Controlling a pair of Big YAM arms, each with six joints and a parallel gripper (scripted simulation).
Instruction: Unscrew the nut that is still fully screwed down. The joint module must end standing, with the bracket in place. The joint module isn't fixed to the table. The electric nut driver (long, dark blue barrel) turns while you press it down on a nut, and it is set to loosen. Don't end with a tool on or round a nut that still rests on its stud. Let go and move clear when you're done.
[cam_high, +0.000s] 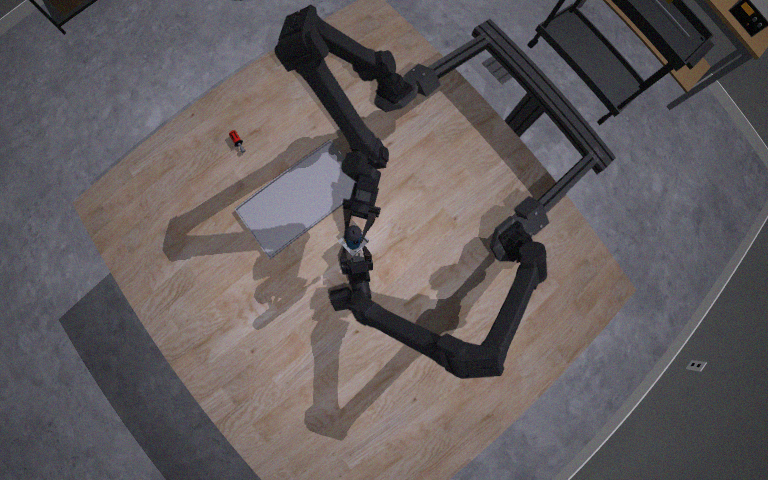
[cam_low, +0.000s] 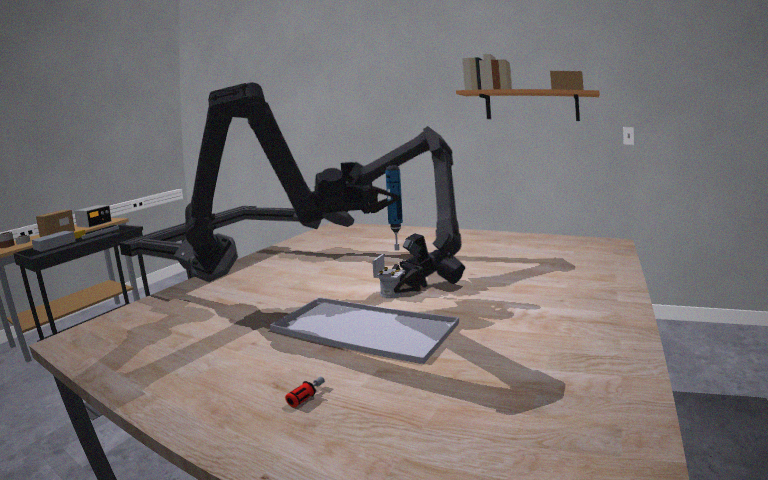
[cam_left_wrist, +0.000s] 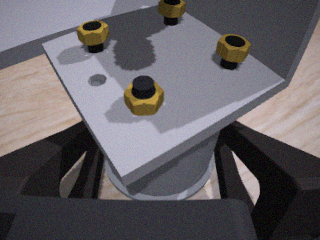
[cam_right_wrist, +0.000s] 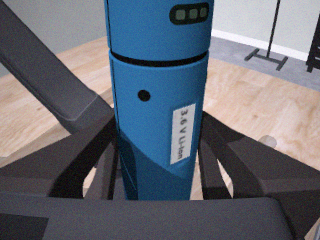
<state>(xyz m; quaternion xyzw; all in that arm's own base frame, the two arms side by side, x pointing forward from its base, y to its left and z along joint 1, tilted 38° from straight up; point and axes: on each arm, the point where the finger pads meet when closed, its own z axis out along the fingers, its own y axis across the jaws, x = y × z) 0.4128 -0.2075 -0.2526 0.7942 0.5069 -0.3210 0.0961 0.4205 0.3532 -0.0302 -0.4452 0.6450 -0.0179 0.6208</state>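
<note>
My left hand is 1 cm below the joint module. The rest, counted from my left hand: driver tip: 13 cm above, 2 cm to the left, 2 cm ahead; then grey bracket plate: 5 cm above; then nut: 5 cm above, 2 cm to the left, 1 cm ahead.
</note>
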